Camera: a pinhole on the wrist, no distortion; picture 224 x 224 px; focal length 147.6 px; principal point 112.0 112.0 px. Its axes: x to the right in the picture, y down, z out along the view. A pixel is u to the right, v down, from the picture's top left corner.
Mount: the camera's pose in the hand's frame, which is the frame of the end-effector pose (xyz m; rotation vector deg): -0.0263 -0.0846 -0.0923 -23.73 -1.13 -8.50
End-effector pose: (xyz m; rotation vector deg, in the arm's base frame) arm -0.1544 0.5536 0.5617 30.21 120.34 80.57
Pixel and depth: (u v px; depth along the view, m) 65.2 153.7 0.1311
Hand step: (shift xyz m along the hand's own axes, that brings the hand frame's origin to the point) -0.0605 0.0075 0.0109
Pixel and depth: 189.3 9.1 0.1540
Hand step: 0.0393 -0.1310 0.0955
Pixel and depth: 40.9 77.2 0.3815
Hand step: -0.2171 0.0132 0.2838
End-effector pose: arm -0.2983 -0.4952 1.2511 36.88 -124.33 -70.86
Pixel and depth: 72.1 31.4 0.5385
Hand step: -0.2077 -0.1137 0.5109
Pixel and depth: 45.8 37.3 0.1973
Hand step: -0.1264 -0.0832 0.1238
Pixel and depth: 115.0 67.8 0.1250
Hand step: -0.0279 -0.0685 0.0372
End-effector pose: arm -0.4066 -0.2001 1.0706 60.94 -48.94 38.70
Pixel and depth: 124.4 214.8 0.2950
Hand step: 0.0318 0.2165 0.0969
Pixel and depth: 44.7 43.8 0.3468
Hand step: -0.2025 -0.0680 0.2814
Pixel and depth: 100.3 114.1 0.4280
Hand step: -0.0542 0.0979 0.2954
